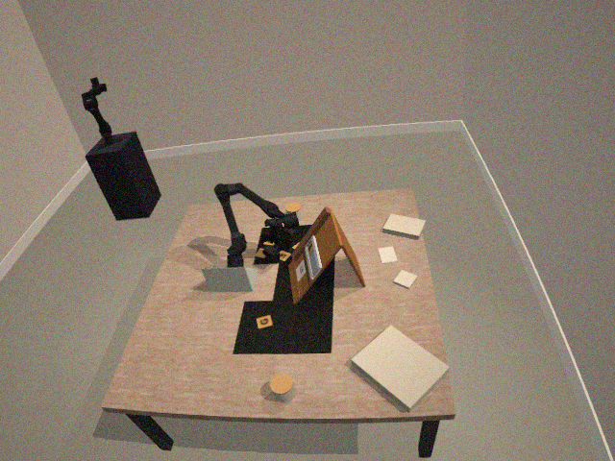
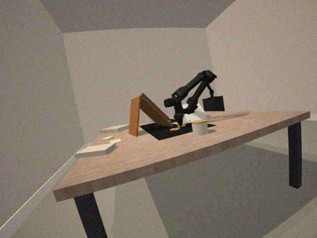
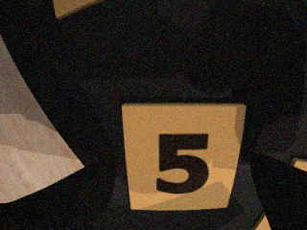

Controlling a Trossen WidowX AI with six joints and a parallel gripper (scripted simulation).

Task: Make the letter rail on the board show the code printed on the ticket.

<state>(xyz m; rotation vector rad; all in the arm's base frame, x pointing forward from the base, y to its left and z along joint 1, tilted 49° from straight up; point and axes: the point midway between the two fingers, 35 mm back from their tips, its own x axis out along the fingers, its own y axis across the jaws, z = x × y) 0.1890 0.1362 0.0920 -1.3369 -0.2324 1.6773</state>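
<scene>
My gripper tip is now right at the orange tile. Round my gripper tip: white ticket (17 cm to the right, 11 cm ahead, 7 cm above); then black mat (16 cm to the right, 2 cm ahead).
</scene>
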